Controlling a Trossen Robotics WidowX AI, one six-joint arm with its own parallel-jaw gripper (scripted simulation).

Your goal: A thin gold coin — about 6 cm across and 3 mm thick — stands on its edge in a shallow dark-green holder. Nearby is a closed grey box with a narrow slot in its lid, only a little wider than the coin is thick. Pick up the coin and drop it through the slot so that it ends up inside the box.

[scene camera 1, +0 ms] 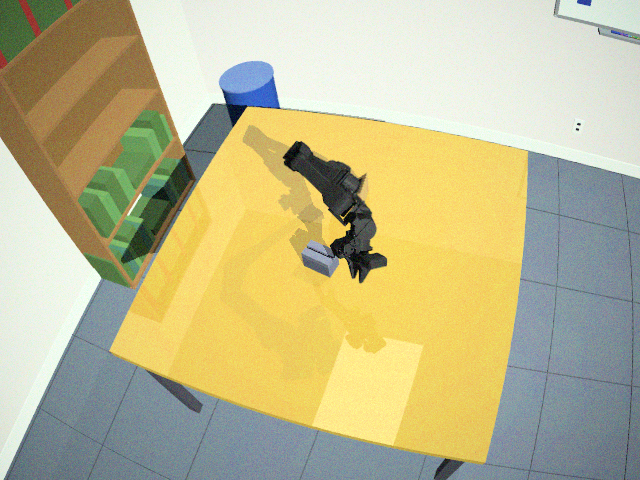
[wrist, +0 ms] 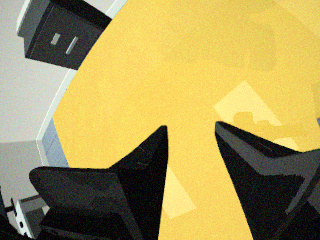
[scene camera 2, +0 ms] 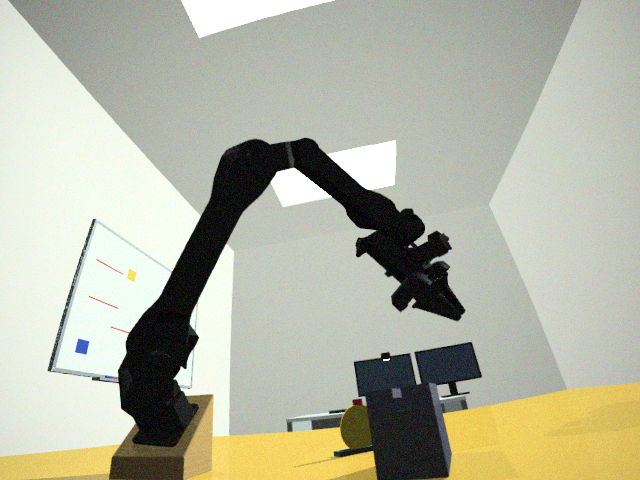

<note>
The pictures show: my gripper and a gold coin.
My gripper shows as well in scene camera 1 and in the wrist view.
</note>
